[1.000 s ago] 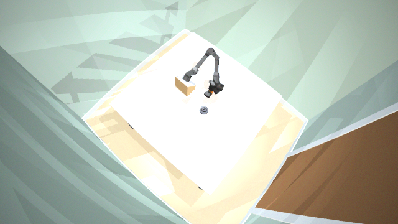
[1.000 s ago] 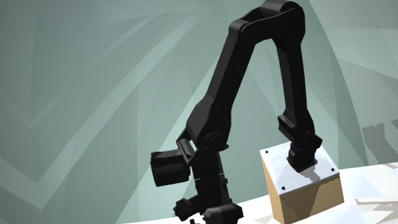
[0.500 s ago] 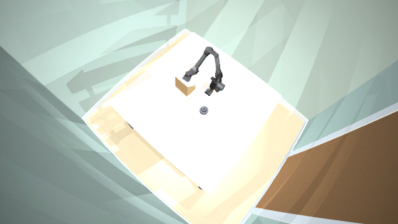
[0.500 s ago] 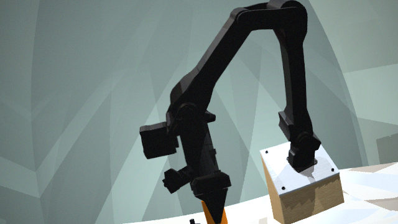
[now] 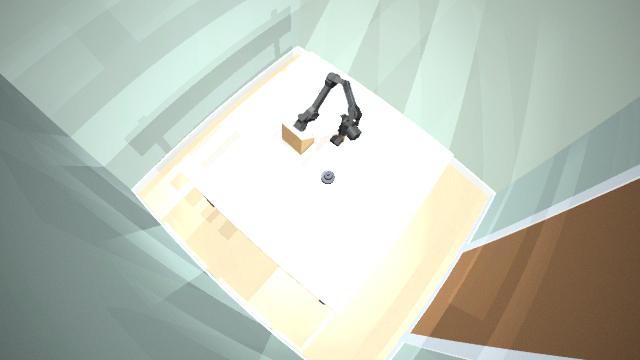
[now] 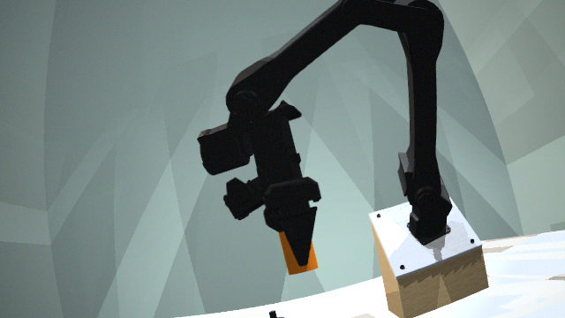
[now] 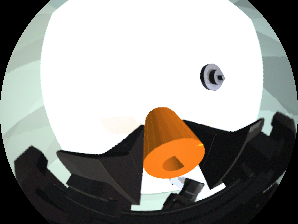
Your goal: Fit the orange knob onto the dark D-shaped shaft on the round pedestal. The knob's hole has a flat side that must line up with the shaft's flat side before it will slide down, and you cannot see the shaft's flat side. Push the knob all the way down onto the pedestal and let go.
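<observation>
Now: the dark shaft 5 cm ahead of my gripper tip, 19 cm to the right of it and 11 cm below it. From my gripper tip the other things lie so: orange knob 2 cm above.
</observation>
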